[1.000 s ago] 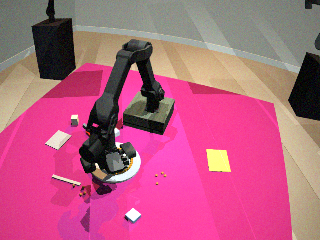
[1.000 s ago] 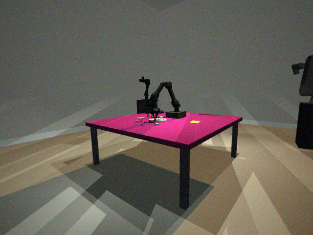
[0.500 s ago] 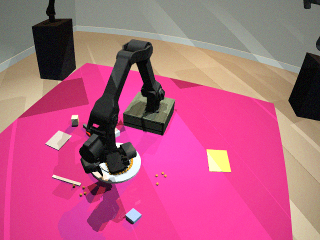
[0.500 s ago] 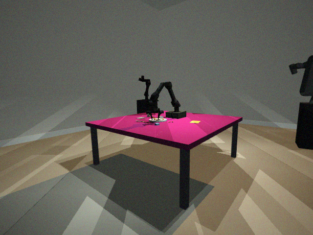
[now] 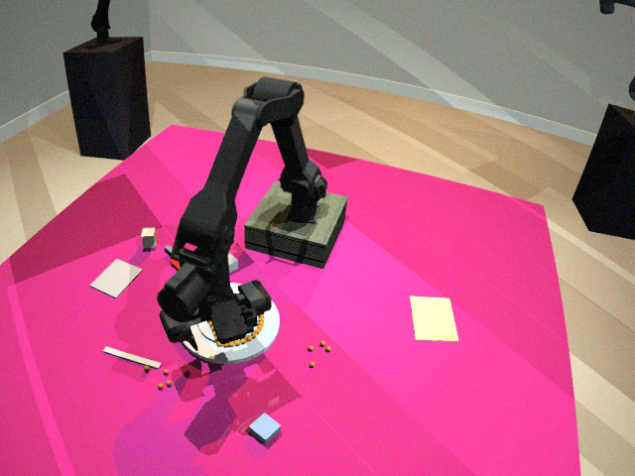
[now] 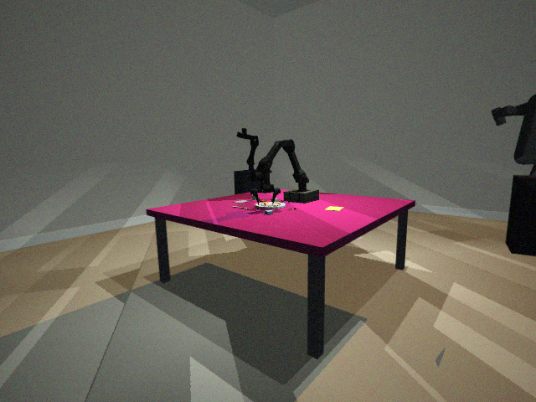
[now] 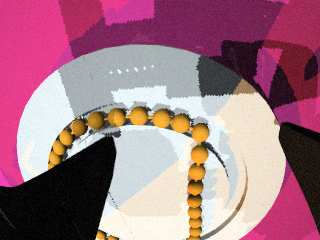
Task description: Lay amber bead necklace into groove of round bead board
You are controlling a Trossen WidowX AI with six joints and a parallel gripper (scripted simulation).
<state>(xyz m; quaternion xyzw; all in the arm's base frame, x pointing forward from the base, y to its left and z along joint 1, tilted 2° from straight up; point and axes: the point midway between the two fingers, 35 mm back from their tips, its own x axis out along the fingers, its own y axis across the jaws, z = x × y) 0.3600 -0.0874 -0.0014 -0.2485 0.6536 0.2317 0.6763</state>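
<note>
Right now my gripper tip is 60 mm past the round bead board and 10 mm above it. Round my gripper tip: white block (220 mm behind, 60 mm to the right, 10 mm below); blue block (150 mm ahead, 120 mm to the left, 10 mm below); white strip (70 mm ahead, 150 mm to the right, 20 mm below).
</note>
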